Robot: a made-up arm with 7 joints.
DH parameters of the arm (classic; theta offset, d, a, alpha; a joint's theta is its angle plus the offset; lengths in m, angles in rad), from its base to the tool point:
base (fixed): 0 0 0 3.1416
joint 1: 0 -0.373 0 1.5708
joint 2: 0 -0.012 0 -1.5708
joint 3: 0 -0.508 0 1.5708
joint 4: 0 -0.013 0 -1.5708
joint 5: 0 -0.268 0 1.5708
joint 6: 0 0 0 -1.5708
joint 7: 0 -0.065 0 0
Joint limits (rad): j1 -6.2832..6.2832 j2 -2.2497..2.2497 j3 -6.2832..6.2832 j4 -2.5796..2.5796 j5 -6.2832..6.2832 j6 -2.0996..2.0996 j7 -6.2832..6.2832
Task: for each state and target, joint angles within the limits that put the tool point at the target. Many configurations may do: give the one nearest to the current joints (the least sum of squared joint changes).
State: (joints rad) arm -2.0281 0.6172 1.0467 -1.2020 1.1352 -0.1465 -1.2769
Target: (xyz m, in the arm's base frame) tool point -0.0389 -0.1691 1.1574
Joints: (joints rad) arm -2.1631 0.0105 0.8894 -0.5958 1.1378 -0.0317 -1.2769
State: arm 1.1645 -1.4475 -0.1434 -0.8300 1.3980 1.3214 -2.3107
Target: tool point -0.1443 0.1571 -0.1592
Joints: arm 1.1590 -2.2462 0.0634 -1.6325 1.5740 1.2972 -2.3107
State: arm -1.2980 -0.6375 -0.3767 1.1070 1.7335 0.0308 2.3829
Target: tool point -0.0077 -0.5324 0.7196
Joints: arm -1.6803 -1.5251 -0.2834 1.4647 1.7309 0.0365 2.3829
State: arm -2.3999 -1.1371 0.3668 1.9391 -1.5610 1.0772 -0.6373
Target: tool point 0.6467 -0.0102 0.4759
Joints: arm -2.8460 -1.8106 0.7296 1.3518 -1.6722 0.9821 -0.6373
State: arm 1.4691 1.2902 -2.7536 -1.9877 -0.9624 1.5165 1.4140
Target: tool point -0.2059 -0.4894 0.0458
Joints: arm 1.6835 1.7274 -2.7584 -1.5515 -0.8804 1.4107 1.4140
